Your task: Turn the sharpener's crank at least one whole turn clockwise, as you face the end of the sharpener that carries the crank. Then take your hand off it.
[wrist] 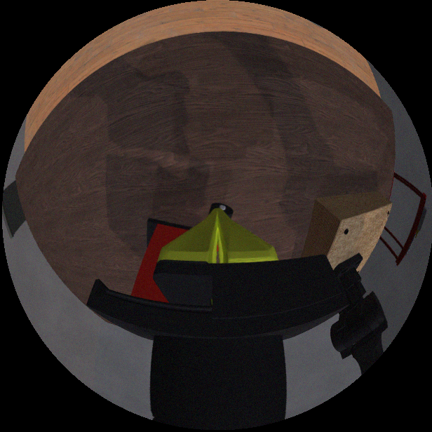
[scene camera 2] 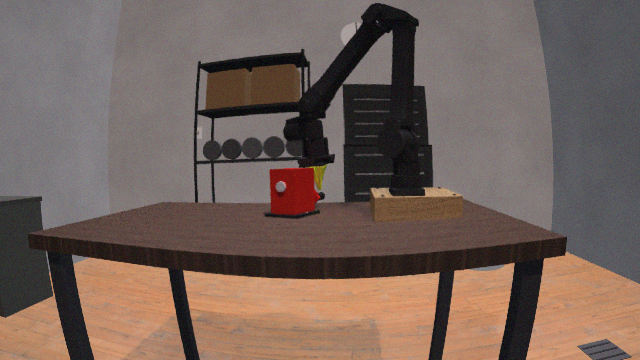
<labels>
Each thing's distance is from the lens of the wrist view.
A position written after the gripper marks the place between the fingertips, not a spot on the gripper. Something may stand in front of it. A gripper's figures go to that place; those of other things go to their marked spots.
gripper (wrist: 217, 214): 13 cm
red sharpener (wrist: 159, 233): 19 cm
</labels>
